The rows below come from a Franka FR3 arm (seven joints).
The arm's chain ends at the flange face. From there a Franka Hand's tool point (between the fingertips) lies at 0.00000 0.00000 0.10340 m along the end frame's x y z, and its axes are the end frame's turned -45 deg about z.
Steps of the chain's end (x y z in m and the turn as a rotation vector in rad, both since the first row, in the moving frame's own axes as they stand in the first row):
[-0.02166 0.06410 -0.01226 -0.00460 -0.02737 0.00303]
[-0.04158 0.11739 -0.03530 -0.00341 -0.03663 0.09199]
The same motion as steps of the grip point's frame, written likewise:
[-0.06298 0.02834 -0.01230 0.01610 -0.02261 0.00303]
[-0.11522 0.05105 -0.03537 0.02349 -0.02831 0.09199]

